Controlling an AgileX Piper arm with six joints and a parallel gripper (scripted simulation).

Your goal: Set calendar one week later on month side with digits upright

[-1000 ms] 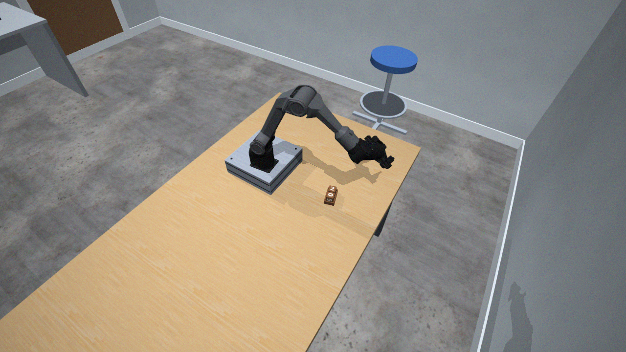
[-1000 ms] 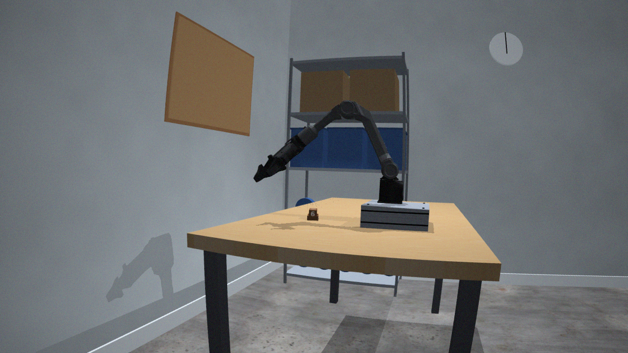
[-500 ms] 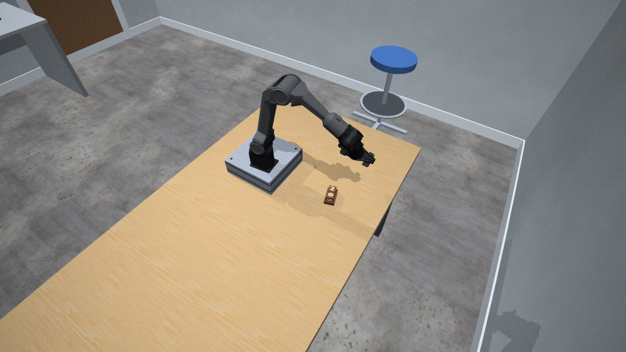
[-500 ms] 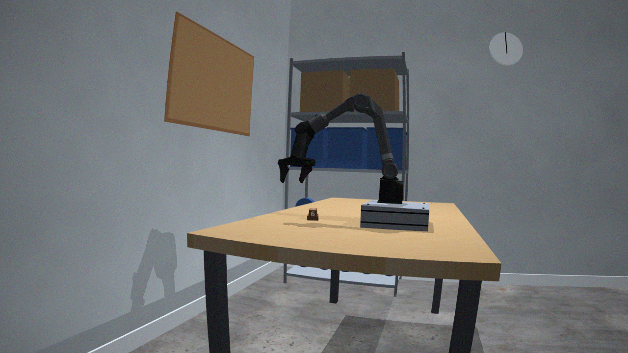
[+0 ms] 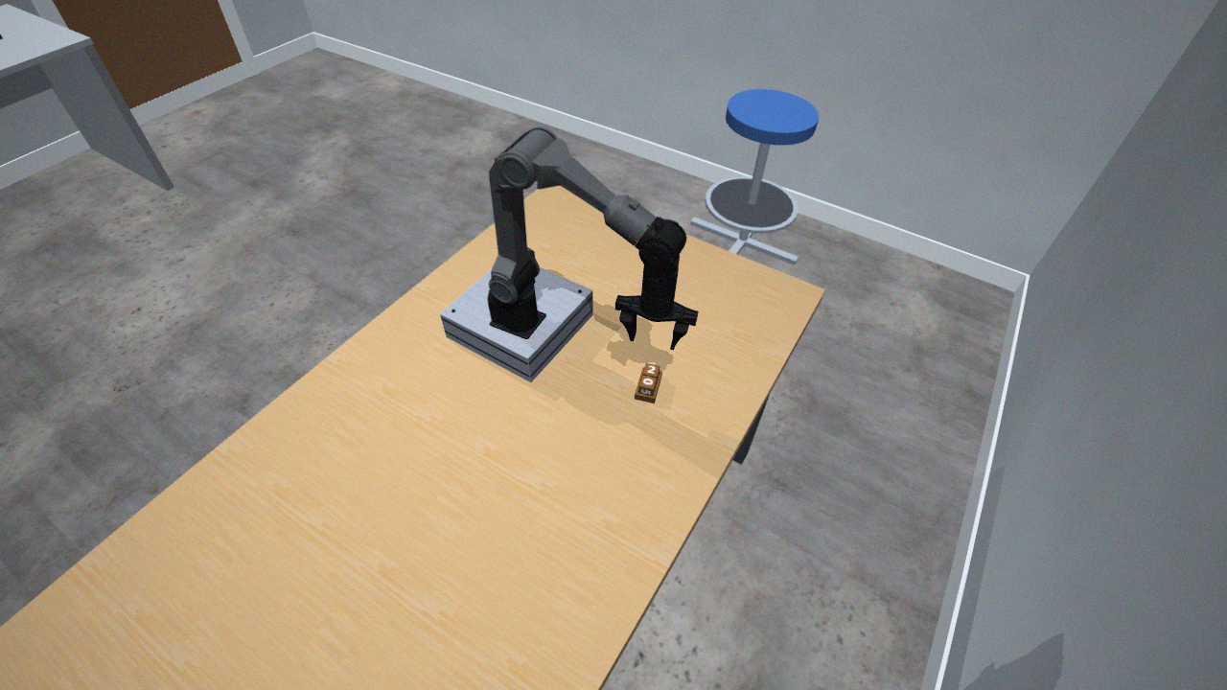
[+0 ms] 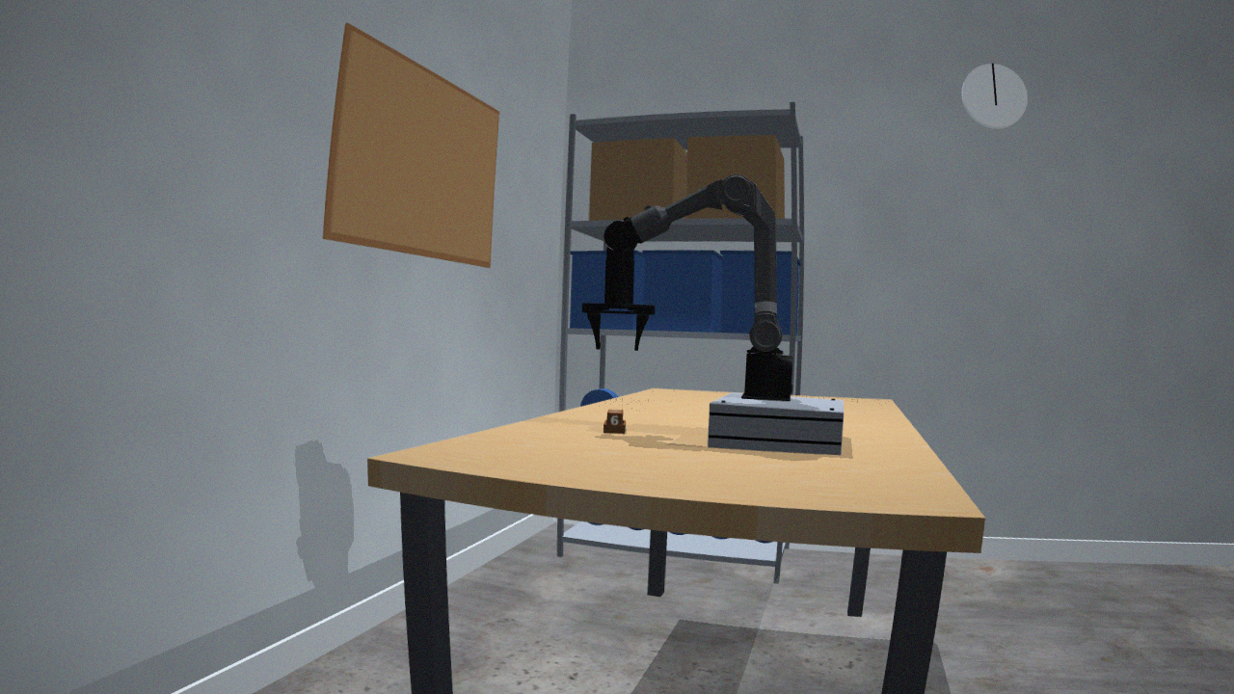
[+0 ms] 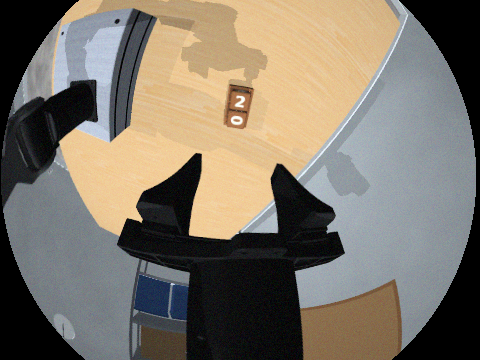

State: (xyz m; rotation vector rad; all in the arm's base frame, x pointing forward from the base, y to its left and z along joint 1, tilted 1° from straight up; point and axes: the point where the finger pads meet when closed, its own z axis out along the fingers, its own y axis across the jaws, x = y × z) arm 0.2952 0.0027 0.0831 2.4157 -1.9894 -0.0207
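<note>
My gripper is now 140 mm above the brown digit cube. The rest, counted from my hand: brown tray (20 mm to the left, 160 mm below).
</note>
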